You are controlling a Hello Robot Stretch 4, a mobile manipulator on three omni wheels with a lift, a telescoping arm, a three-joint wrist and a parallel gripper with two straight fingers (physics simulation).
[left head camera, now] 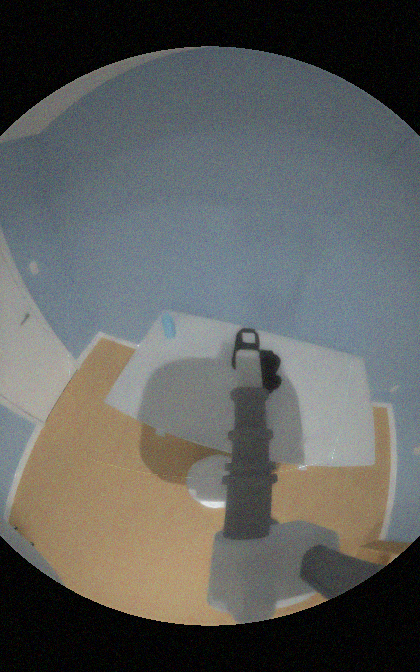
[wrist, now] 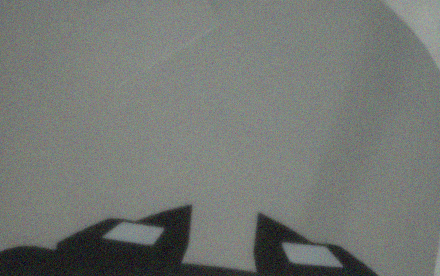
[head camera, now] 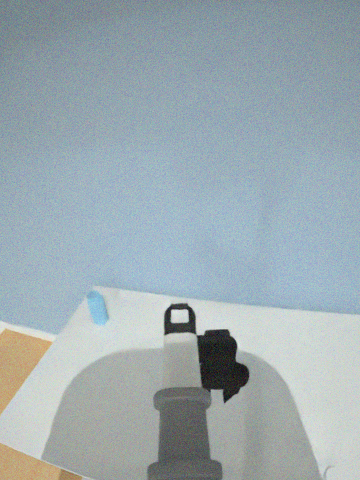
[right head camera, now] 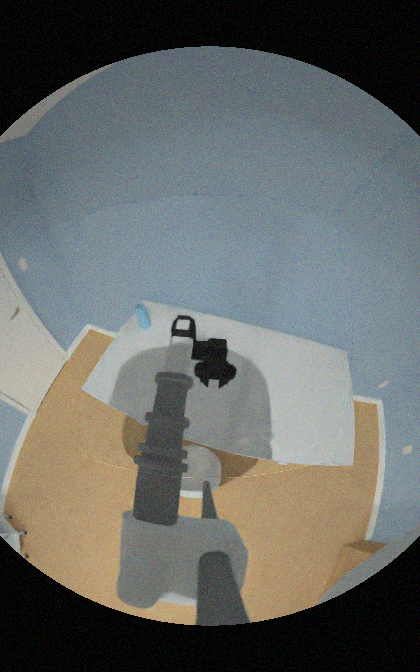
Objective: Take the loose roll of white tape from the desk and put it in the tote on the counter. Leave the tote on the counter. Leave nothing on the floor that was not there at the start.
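Frame: origin at the robot's base, x ahead, y left, z up, level; millimetres.
Seen in the pictures: gripper, fingertip midpoint: [wrist: 222, 228] [head camera: 215, 398].
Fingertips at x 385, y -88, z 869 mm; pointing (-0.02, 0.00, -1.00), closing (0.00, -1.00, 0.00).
A point is followed by its place in that frame.
My gripper [head camera: 217, 394] {x 385, y -88, z 869 mm} [right head camera: 214, 384] [wrist: 222, 228] {x 385, y -88, z 869 mm} hangs over the white desk [head camera: 325, 370] {x 522, y -537, z 693 mm} [left head camera: 335, 405] [right head camera: 310, 400]. Its two fingers stand apart with nothing between them in the wrist view, where shaded pale desk surface shows beyond the tips. In the left head view the gripper is dark and partly behind the arm. I cannot make out the roll of white tape with certainty. A faint curved pale outline shows on the desk at the bottom right of the head camera view, too indistinct to name. The tote does not show in these views.
A light blue cylinder [head camera: 98, 308] {x 794, y 344, z 802 mm} [left head camera: 169, 325] [right head camera: 143, 316] lies near the desk's back left corner. A blue wall [head camera: 180, 150] {x 990, y -24, z 1387 mm} rises behind the desk. A pale round thing [left head camera: 204, 482] [right head camera: 202, 470] shows below the desk's front edge. A pale door [left head camera: 30, 350] is at the left.
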